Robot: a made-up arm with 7 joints. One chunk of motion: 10 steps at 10 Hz.
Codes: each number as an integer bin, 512 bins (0 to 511) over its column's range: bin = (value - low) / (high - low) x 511, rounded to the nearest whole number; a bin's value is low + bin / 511 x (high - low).
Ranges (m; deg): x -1.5..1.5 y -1.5..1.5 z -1.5..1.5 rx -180..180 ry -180..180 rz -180..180
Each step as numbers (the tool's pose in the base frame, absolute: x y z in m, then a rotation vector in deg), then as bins.
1 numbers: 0.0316 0.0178 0.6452 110.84 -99.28 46.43
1 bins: 261 259 365 413 115 321
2 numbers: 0.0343 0.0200 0.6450 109.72 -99.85 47.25
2 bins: 261 259 365 411 114 323
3 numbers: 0.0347 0.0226 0.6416 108.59 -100.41 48.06
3 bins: 261 259 365 410 113 324
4 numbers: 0.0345 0.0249 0.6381 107.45 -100.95 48.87
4 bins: 261 260 364 408 112 325
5 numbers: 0.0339 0.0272 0.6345 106.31 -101.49 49.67
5 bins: 261 260 364 406 111 326
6 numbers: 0.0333 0.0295 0.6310 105.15 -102.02 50.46
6 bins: 261 261 363 405 111 327
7 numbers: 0.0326 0.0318 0.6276 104.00 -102.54 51.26
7 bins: 261 261 362 403 110 328
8 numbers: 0.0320 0.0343 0.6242 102.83 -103.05 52.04
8 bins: 261 261 362 401 109 329
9 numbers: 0.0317 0.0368 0.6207 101.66 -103.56 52.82
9 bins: 261 262 361 400 109 330
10 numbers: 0.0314 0.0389 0.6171 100.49 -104.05 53.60
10 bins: 261 262 361 398 108 332
